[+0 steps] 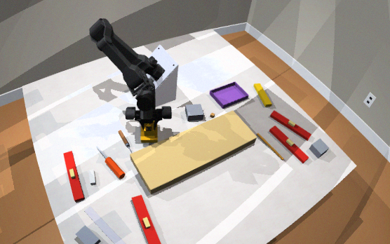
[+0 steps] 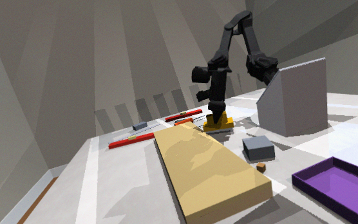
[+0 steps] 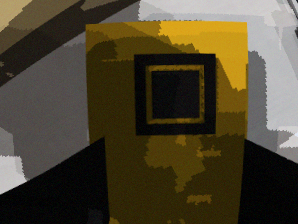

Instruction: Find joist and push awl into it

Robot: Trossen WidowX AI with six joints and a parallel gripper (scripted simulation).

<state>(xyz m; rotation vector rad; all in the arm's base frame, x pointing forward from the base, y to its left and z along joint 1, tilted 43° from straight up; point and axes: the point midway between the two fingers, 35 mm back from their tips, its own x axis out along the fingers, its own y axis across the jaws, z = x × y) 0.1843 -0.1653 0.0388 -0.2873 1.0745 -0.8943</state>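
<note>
My gripper tip is 1 cm past the awl, 11 cm to the left of it and 4 cm above it. The rest, counted from my gripper tip: yellow stud finder 1 cm ahead, 2 cm above; small brown cube 5 cm ahead, 31 cm to the left, 4 cm below; orange-handled screwdriver 1 cm ahead, 22 cm to the right, 3 cm below.
</note>
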